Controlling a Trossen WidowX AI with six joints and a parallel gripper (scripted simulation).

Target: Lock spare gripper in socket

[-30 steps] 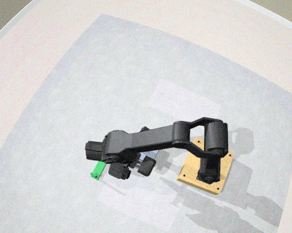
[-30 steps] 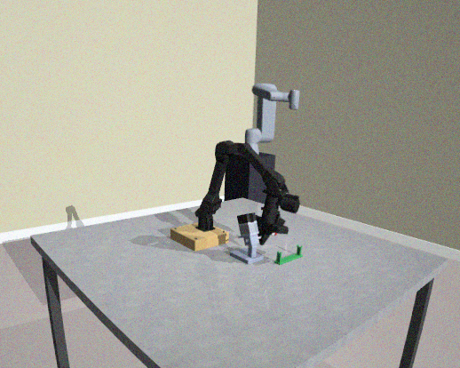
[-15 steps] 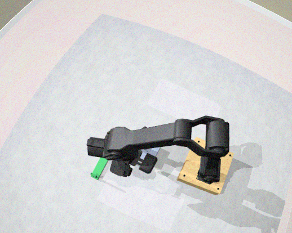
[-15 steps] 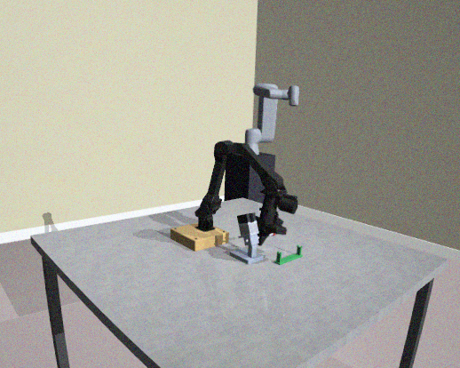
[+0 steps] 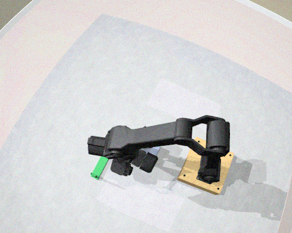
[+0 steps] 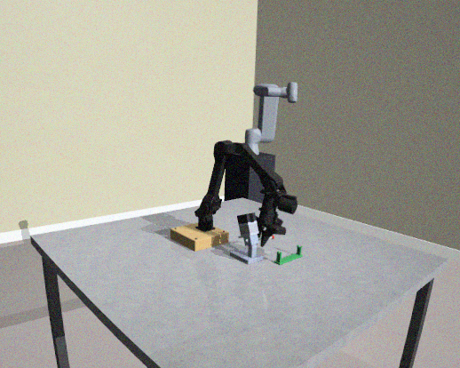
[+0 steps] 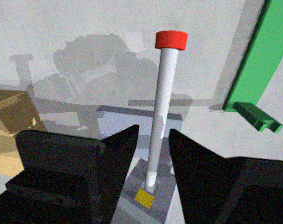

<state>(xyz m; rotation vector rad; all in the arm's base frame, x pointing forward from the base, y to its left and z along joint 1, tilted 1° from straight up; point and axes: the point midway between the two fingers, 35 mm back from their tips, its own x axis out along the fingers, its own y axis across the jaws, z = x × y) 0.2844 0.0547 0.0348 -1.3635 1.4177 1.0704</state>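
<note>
Now: the mount 1 cm behind my gripper tip and 4 cm to the right of it. Round my gripper tip: spare gripper (2 cm behind, 5 cm to the right, 8 cm above); narrow green cradle (9 cm ahead, 8 cm to the left, 2 cm below).
</note>
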